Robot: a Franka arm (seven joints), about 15 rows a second.
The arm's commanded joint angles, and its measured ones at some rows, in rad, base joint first. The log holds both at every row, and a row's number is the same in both.
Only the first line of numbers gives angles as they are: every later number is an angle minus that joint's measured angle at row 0.
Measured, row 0:
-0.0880 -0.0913 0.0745 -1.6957 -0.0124 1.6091 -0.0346
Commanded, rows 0 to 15:
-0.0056 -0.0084 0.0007 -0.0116 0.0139 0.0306 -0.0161
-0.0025 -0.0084 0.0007 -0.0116 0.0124 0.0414 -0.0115
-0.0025 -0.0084 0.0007 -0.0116 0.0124 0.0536 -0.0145
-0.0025 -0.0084 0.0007 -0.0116 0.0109 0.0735 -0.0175
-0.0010 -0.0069 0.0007 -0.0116 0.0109 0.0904 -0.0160
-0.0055 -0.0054 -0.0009 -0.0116 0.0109 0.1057 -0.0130
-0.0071 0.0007 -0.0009 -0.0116 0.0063 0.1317 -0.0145
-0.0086 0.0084 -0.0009 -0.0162 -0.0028 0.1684 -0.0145
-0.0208 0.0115 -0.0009 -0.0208 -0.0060 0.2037 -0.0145
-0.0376 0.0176 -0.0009 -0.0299 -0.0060 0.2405 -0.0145
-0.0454 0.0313 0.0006 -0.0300 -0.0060 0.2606 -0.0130
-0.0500 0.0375 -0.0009 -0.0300 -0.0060 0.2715 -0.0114
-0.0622 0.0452 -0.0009 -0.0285 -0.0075 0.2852 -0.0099
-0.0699 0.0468 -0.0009 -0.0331 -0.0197 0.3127 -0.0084
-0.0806 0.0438 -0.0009 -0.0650 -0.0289 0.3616 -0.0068
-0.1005 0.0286 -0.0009 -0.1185 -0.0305 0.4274 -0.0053
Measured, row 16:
-0.0660 0.0549 -0.0100 -0.0353 -0.0151 0.3261 -0.0030
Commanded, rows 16 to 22:
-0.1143 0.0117 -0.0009 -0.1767 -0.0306 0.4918 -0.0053
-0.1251 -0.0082 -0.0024 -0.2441 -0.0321 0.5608 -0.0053
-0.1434 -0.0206 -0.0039 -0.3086 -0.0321 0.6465 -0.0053
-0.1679 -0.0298 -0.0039 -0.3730 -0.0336 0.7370 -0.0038
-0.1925 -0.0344 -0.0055 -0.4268 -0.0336 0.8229 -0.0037
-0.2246 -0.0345 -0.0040 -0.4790 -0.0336 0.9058 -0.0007
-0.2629 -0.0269 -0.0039 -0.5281 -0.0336 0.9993 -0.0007
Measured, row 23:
-0.1946 0.0197 -0.0170 -0.3915 -0.0209 0.8448 -0.0030
